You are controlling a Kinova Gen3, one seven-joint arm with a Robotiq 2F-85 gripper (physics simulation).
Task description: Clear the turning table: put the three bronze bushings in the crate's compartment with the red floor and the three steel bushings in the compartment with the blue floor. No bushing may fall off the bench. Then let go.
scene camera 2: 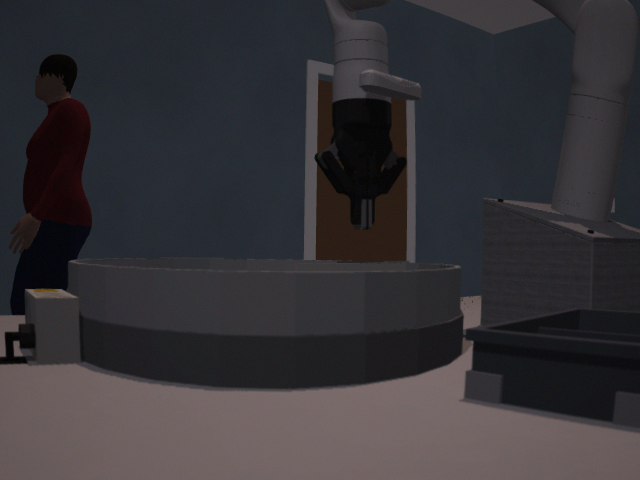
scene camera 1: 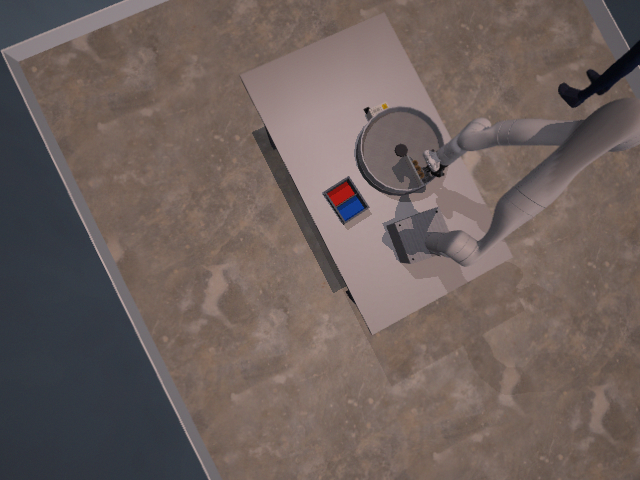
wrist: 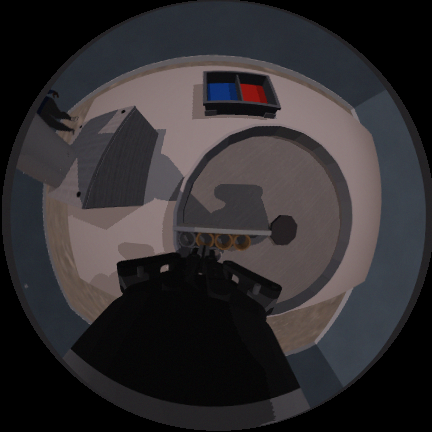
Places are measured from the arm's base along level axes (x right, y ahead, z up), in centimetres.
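Where they show: gripper, between the fingertips: (scene camera 2: 362, 229) (scene camera 1: 426, 170) (wrist: 203, 251); arm's base, origin of its link: (scene camera 2: 579, 214) (scene camera 1: 436, 242) (wrist: 62, 167).
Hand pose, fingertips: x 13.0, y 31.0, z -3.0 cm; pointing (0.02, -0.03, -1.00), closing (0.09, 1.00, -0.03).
Things, the pixels of their top centre, and the offset from my fingertips. "*": a spot on its surface instead. Level surfaces: height alone.
- straight bar, a spot on its surface: (wrist: 230, 231) * dx -2.1, dy +3.9, dz -4.0 cm
- crate, centre of its top: (scene camera 2: 609, 323) (wrist: 240, 84) (scene camera 1: 346, 199) dx -37.8, dy +5.0, dz -7.8 cm
- bare red floor, height of its surface: dz -12.2 cm
- bench, height of its surface: dz -12.7 cm
- small box with a yellow button, a spot on its surface: (scene camera 2: 54, 325) * dx -7.5, dy +38.9, dz -9.4 cm
The turning table (scene camera 1: 385, 131) (scene camera 2: 258, 299) (wrist: 300, 175) has a raised rim and a straight bar (wrist: 230, 231) from hub to rim. Three bronze bushings (wrist: 205, 240) (wrist: 224, 241) (wrist: 242, 242) stand upright in a row along the bar. A steel bushing (wrist: 187, 239) stands at the row's rim end. More steel shows near the fingertips, partly hidden; I cannot tell how many. My gripper (scene camera 1: 429, 171) (scene camera 2: 362, 227) (wrist: 203, 251) is shut and empty, above the rim height, over the bushings' side of the bar. The crate (scene camera 2: 547, 379) (wrist: 242, 107) shows a bare red floor (scene camera 1: 341, 193) (wrist: 254, 93) and blue floor (scene camera 1: 351, 208) (wrist: 222, 92).
The crate stands beside the turning table on the bench (scene camera 1: 320, 103). The arm's grey pedestal (scene camera 1: 413, 235) (scene camera 2: 537, 273) (wrist: 122, 165) stands near both. A small box with a yellow button (scene camera 1: 384, 106) (scene camera 2: 54, 325) adjoins the turning table. A person (scene camera 2: 56, 155) stands beyond the bench.
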